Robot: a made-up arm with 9 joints.
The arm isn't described. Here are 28 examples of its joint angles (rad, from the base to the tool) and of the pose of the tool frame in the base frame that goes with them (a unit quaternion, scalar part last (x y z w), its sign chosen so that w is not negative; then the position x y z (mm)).
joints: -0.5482 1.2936 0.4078 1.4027 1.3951 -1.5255 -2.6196 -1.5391 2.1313
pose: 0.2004 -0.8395 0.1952 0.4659 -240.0 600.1 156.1
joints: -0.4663 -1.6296 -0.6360 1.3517 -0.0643 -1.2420 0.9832 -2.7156 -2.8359
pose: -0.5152 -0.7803 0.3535 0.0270 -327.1 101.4 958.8
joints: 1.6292 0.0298 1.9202 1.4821 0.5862 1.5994 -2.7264 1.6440 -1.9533
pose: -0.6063 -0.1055 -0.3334 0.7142 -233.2 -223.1 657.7
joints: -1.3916 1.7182 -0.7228 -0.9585 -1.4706 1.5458 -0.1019 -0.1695 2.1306
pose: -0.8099 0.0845 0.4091 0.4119 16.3 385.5 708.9
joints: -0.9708 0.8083 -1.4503 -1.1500 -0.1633 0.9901 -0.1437 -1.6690 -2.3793
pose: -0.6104 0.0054 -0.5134 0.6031 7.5 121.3 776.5
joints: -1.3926 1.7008 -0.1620 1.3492 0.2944 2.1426 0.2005 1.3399 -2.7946
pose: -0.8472 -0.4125 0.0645 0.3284 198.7 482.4 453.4
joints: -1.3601 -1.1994 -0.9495 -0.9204 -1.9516 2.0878 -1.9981 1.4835 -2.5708
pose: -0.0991 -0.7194 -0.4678 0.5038 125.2 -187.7 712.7
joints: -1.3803 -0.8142 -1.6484 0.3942 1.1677 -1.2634 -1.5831 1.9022 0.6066
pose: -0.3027 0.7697 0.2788 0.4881 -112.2 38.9 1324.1
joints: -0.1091 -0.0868 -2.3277 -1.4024 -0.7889 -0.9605 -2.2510 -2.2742 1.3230
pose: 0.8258 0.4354 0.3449 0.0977 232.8 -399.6 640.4
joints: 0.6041 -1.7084 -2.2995 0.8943 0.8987 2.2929 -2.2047 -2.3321 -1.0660
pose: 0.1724 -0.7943 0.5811 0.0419 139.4 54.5 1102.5
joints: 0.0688 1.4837 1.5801 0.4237 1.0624 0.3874 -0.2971 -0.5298 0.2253
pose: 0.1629 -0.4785 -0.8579 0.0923 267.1 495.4 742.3
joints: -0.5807 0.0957 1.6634 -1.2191 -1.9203 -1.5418 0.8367 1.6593 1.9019
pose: 0.1385 0.0309 0.8606 0.4892 -490.2 105.9 1095.0
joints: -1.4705 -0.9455 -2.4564 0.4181 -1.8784 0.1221 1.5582 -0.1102 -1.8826
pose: -0.8589 0.2624 -0.3807 0.2202 257.3 -270.0 569.9
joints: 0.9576 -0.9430 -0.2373 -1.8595 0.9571 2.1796 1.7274 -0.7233 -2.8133
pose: 0.5113 0.4203 -0.6259 0.4125 -261.0 -37.4 966.7
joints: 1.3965 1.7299 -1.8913 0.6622 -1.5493 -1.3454 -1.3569 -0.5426 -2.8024
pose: -0.1418 -0.5599 0.7403 0.3441 -530.0 -222.7 1048.0
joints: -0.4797 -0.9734 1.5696 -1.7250 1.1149 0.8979 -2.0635 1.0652 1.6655
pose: -0.5420 -0.0929 -0.8218 0.1493 424.3 292.7 773.7
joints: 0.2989 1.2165 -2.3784 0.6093 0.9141 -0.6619 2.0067 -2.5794 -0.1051
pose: -0.1510 0.8049 -0.4921 0.2952 243.7 164.3 1118.6
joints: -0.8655 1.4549 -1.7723 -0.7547 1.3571 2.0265 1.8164 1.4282 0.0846
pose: 0.3417 0.1072 -0.5778 0.7334 423.2 299.1 454.5
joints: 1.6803 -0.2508 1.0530 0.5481 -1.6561 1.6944 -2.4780 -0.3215 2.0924
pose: 0.2014 -0.1897 0.0023 0.9610 -14.3 320.9 761.2
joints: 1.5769 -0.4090 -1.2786 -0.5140 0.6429 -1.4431 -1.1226 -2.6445 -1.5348
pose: 0.4379 -0.6361 0.5158 0.3709 164.4 576.1 1034.1
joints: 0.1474 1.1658 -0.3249 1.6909 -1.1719 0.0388 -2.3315 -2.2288 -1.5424
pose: 0.8672 0.0326 0.4945 0.0482 26.9 411.8 1039.3
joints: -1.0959 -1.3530 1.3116 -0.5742 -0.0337 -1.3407 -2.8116 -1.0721 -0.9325
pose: 0.1533 -0.0159 -0.0700 0.9856 403.1 21.5 230.0
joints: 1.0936 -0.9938 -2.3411 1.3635 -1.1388 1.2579 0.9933 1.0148 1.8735
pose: 0.4951 0.3238 0.5048 0.6286 -246.3 161.9 803.8
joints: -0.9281 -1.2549 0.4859 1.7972 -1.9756 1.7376 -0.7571 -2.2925 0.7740
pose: -0.3472 0.8912 -0.1335 0.2594 19.3 470.5 823.3
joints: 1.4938 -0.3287 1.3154 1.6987 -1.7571 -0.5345 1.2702 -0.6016 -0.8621
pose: -0.3611 0.0308 -0.0357 0.9313 333.7 15.2 891.1
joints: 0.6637 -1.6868 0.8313 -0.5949 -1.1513 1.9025 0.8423 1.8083 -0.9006
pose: 0.7715 0.3251 0.3122 0.4491 -19.4 437.7 790.1
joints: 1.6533 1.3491 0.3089 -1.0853 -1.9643 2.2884 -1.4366 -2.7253 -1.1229
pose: 0.0866 -0.3692 -0.3760 0.8455 -291.8 -226.1 657.7
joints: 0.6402 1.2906 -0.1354 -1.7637 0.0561 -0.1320 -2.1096 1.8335 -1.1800
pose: 0.1616 0.7009 0.6777 0.1528 -228.0 144.4 366.1
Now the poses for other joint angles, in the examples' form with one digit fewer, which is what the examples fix.
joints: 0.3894 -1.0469 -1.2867 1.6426 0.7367 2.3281 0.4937 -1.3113 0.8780
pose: -0.070 0.002 0.991 0.117 410 -58 894
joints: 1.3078 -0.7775 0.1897 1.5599 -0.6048 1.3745 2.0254 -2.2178 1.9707
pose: -0.756 -0.271 -0.005 0.596 -241 253 765
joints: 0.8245 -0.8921 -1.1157 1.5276 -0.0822 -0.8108 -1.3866 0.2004 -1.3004
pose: 0.046 0.911 -0.336 0.234 -294 -69 960
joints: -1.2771 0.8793 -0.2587 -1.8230 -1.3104 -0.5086 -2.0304 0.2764 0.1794
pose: 0.384 -0.750 0.528 0.106 452 728 543
